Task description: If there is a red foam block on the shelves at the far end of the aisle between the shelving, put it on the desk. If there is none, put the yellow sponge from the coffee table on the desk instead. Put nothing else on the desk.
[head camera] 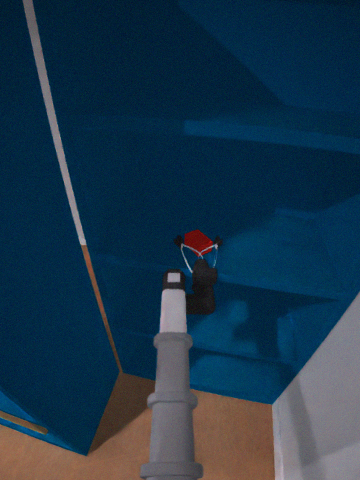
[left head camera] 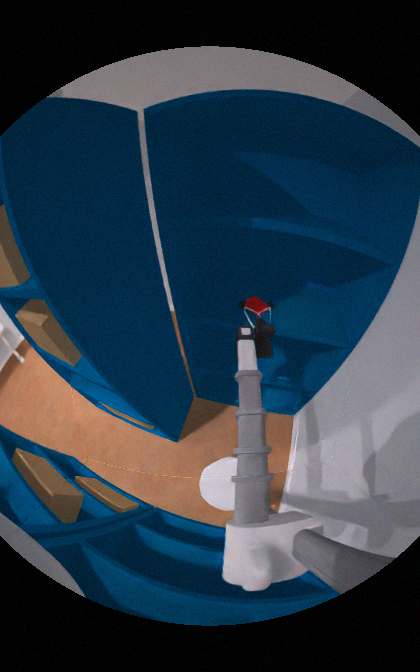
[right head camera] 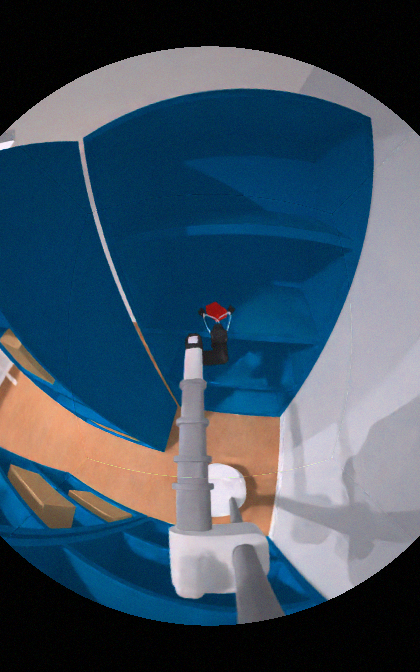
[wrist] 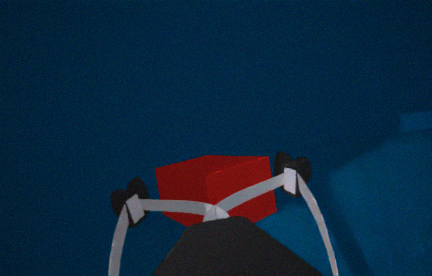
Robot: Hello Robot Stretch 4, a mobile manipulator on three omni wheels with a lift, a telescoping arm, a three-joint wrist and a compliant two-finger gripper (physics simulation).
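Places are measured from the robot's base along level axes (x left, y back, z up), in metres.
Where they show: gripper, fingertip midpoint: (head camera: 198,237).
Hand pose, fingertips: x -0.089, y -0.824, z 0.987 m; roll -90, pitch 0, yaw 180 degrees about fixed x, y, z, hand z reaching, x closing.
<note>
After its pixels a point has its place.
A red foam block (head camera: 196,237) @[x -0.079, y -0.797, z 1.008 m] (left head camera: 255,302) (right head camera: 215,308) (wrist: 240,185) @[x -0.109, y -0.757, z 0.994 m] sits in a dark bay of the blue shelf unit (head camera: 280,139) @[x -0.230, y -0.640, z 1.398 m] (right head camera: 352,185). My gripper (head camera: 198,241) @[x -0.089, y -0.824, z 0.987 m] (left head camera: 256,304) (right head camera: 216,311) (wrist: 211,179) @[x -0.089, y -0.824, z 0.987 m] is open, with one fingertip on each side of the block. In the wrist view a small gap shows between the left fingertip and the block, and the right fingertip is very close to the block's right edge. The crossed finger straps and the dark gripper body hide the block's lower part. The desk, coffee table and yellow sponge do not show.
A tall blue panel (head camera: 45,300) @[x 0.382, y -0.544, z 0.955 m] (left head camera: 90,225) stands left of the arm, beside a narrow gap. A pale wall (head camera: 325,400) @[x -0.557, y -0.381, z 0.588 m] (right head camera: 390,300) is at the right. Cardboard boxes (left head camera: 50,332) (right head camera: 42,497) sit on other shelves. The arm reaches over brown floor (head camera: 225,420) @[x -0.297, y -0.491, z -0.027 m].
</note>
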